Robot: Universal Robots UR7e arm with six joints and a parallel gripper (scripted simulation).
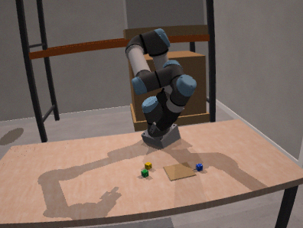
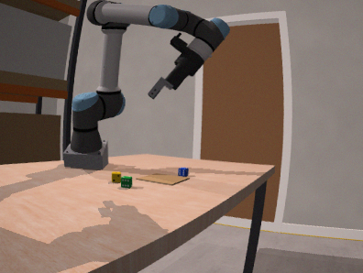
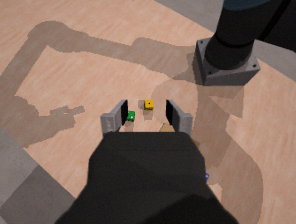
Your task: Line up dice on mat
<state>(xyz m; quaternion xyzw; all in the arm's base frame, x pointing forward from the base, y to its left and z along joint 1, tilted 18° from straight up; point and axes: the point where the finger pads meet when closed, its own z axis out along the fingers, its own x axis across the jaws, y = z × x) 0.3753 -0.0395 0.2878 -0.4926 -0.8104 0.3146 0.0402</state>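
Now: the green die 40 mm behind my hand, 70 mm to the right of it and 270 mm below it. From my hand the other things lie so: tan mat 20 mm behind, 110 mm to the left, 280 mm below; then blue die 10 mm ahead, 220 mm to the left, 270 mm below; then yellow die 110 mm behind, 40 mm to the right, 270 mm below.
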